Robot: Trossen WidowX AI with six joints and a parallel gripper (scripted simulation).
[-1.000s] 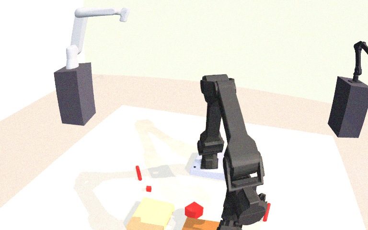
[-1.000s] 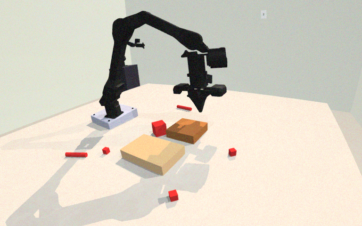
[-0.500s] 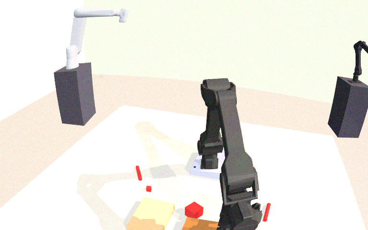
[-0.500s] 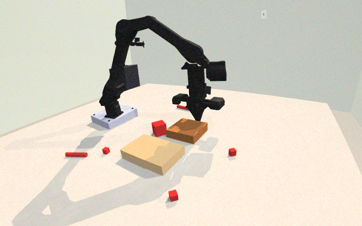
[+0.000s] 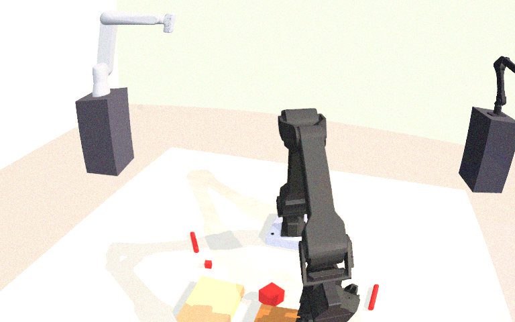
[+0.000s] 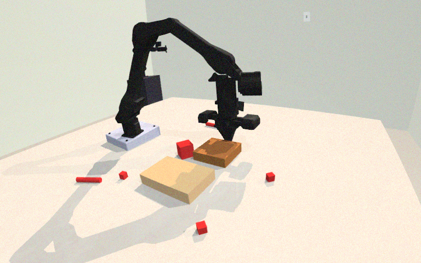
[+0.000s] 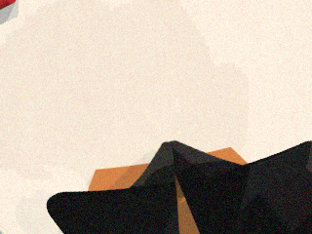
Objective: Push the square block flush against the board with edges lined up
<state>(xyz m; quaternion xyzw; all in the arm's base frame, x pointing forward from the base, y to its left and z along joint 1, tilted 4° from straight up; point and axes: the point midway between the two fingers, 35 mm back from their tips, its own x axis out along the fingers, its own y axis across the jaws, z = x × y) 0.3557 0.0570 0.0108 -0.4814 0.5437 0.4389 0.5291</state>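
The square block lies 60 mm to the right of my gripper tip, 10 mm behind it and 10 mm above it. The rest, counted from my gripper tip: board (220 mm to the right, 60 mm behind, 10 mm above); red cube (110 mm behind, 90 mm to the right, 10 mm above).
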